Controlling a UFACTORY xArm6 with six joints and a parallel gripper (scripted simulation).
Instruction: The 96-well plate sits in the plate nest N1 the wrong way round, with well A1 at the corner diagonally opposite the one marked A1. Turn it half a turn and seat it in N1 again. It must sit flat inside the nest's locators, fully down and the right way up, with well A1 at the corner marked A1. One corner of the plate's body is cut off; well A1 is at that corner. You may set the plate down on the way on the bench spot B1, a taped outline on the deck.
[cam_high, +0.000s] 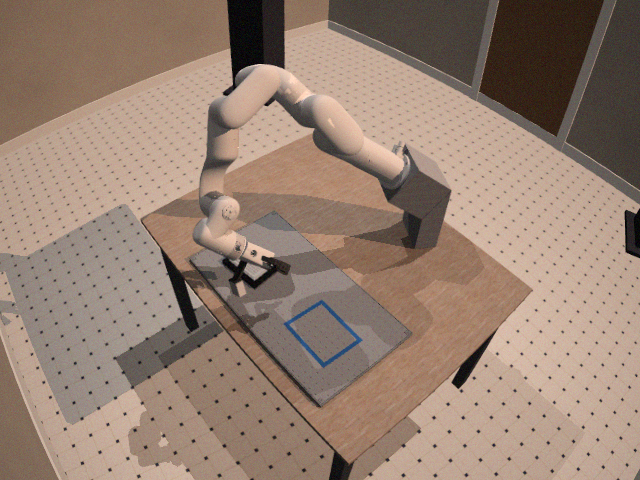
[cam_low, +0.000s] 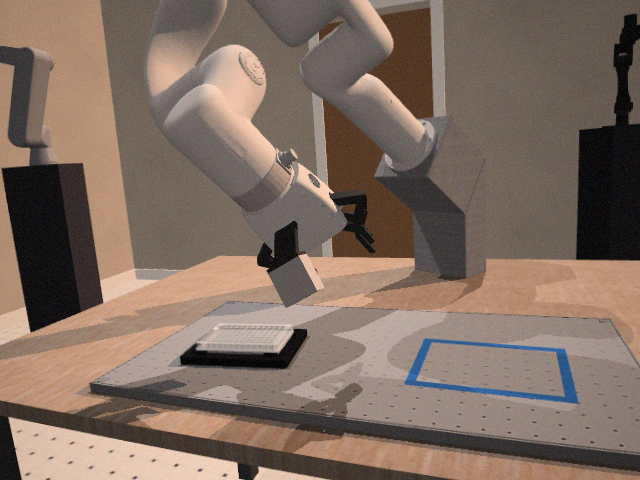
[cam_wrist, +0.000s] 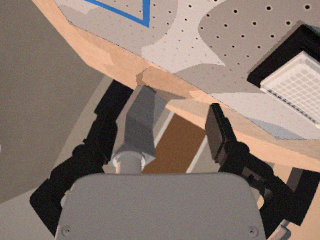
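My gripper is now 7 cm past the 96-well plate, 15 cm to the left of it and 13 cm above it. Round my hand: black plate nest N1: 7 cm behind, 15 cm to the right, 14 cm below.
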